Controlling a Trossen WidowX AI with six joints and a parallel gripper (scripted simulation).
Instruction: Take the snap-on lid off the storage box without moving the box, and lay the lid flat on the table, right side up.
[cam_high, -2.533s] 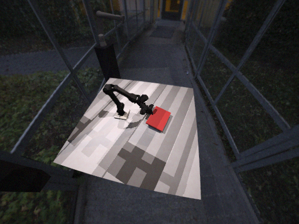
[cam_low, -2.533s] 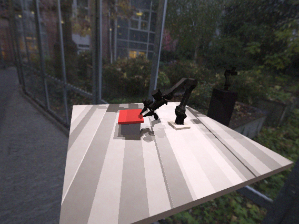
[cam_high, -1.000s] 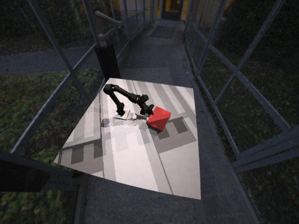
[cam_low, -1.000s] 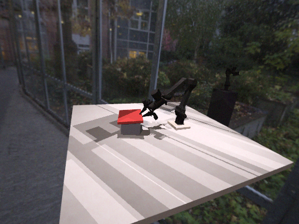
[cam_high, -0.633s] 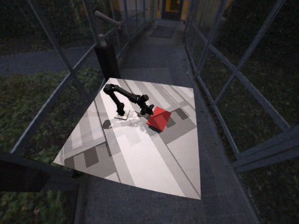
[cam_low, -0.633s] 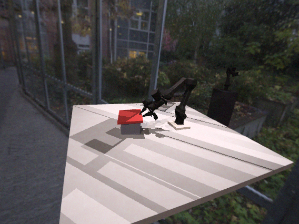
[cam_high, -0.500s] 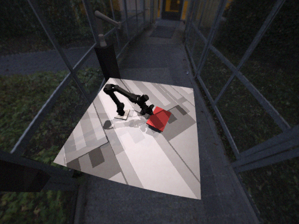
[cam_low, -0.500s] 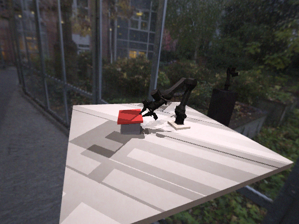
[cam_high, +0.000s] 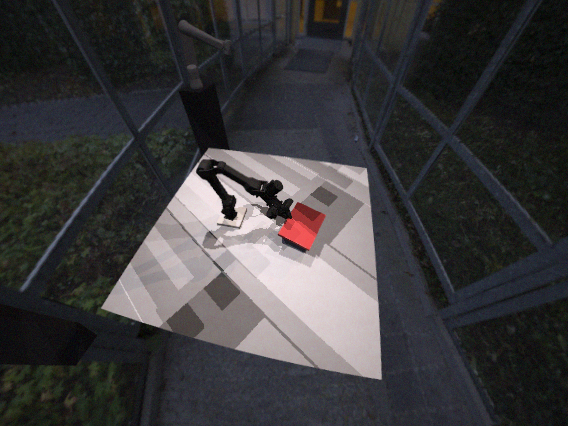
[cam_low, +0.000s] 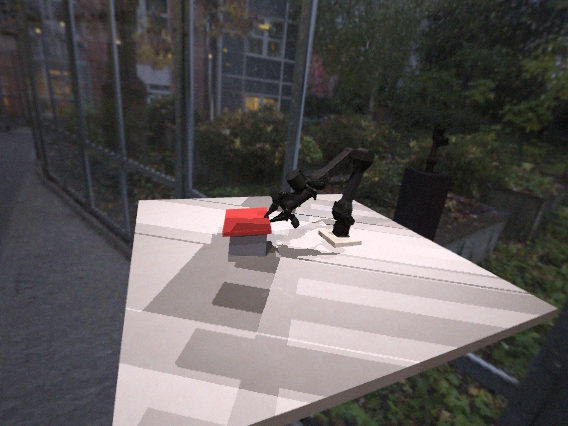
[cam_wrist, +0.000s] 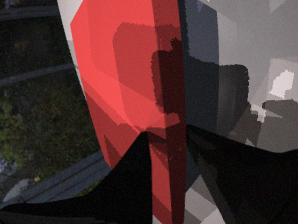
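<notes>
The red lid lies 80 mm ahead of my gripper tip and 10 mm to the right of it. The rest, counted from my gripper tip: grey storage box 70 mm ahead, 10 mm to the right, 60 mm below.
</notes>
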